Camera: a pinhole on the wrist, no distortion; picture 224 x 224 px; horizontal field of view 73.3 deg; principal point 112.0 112.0 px. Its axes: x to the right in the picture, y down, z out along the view. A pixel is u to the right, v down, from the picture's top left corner.
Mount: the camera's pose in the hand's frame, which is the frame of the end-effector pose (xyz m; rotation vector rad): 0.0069 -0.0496 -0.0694 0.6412 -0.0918 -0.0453
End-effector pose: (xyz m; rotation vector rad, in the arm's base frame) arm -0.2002 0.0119 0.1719 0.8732 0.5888 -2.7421
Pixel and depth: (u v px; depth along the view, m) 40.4 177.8 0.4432
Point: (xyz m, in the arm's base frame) -0.2436 -0.0075 0.6475
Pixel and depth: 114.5 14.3 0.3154
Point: -0.3362 0.3490 0.3541
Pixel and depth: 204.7 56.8 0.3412
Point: -0.5308 0.2683 0.2860
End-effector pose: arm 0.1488 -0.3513 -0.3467 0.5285 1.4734 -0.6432
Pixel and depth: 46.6 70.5 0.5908
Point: 0.0112 -0.8977 0.0050
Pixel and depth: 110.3 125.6 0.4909
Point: 0.1954 -0.8079 -0.2671
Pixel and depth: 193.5 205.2 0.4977
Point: 0.4540 -0.8159 -0.5469
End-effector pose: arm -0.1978 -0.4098 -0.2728 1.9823 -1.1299 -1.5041
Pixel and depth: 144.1 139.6 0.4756
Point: -0.4394 -0.2448 -0.6299
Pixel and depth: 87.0 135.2 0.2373
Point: -0.2755 -0.2516 -0.4013
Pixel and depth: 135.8 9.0 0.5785
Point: -0.0891 0.0094 -0.8678
